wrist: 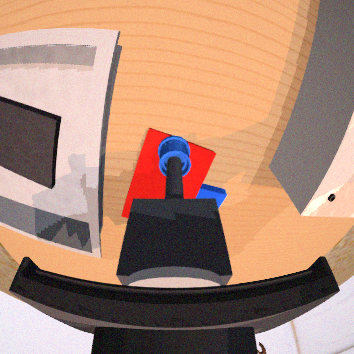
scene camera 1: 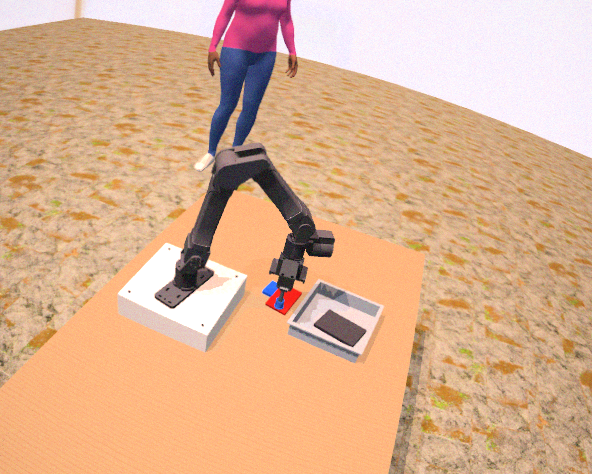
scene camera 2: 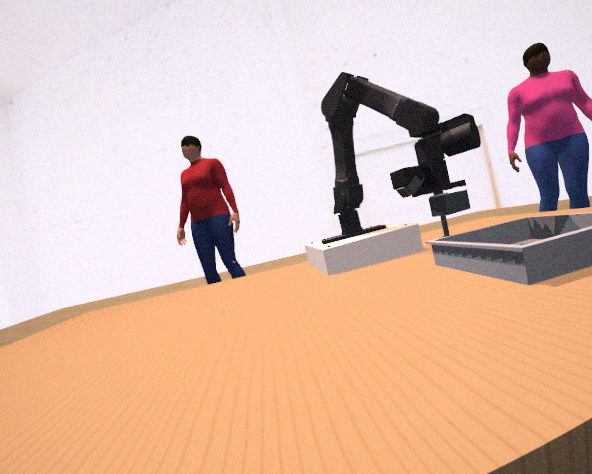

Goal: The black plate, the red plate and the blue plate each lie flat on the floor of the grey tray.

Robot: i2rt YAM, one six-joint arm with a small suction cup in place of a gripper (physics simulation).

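Seen in the pictures: hand, tool point: (wrist: 173, 149) (scene camera 1: 278, 306); arm's base, link origin: (scene camera 1: 184, 285) (scene camera 2: 353, 235).
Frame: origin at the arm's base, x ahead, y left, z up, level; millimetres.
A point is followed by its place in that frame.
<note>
The black plate (scene camera 1: 339, 327) @[x 407, y 212, z -63 mm] (wrist: 24, 144) @[x 381, y 215, z -63 mm] lies flat on the floor of the grey tray (scene camera 1: 301, 306) @[x 287, y 180, z -26 mm] (scene camera 2: 482, 263) @[x 428, y 110, z -57 mm] (wrist: 105, 70) @[x 285, y 118, z -26 mm]. My suction cup (scene camera 1: 279, 305) (wrist: 174, 154) (scene camera 2: 445, 230) is low over the red plate's far part and holds nothing. I cannot tell if it touches the plate. In scene camera 2 the tray wall hides the plates.
The arm's white base block (scene camera 1: 195, 315) @[x 92, y -73, z -6 mm] (scene camera 2: 365, 249) @[x 137, y 0, z -34 mm] (wrist: 337, 182) @[x 92, y 121, z 1 mm] stands left of the plates. A person in pink (scene camera 1: 247, 71) (scene camera 2: 522, 118) stands behind the table. A person in red (scene camera 2: 207, 207) stands farther off.
</note>
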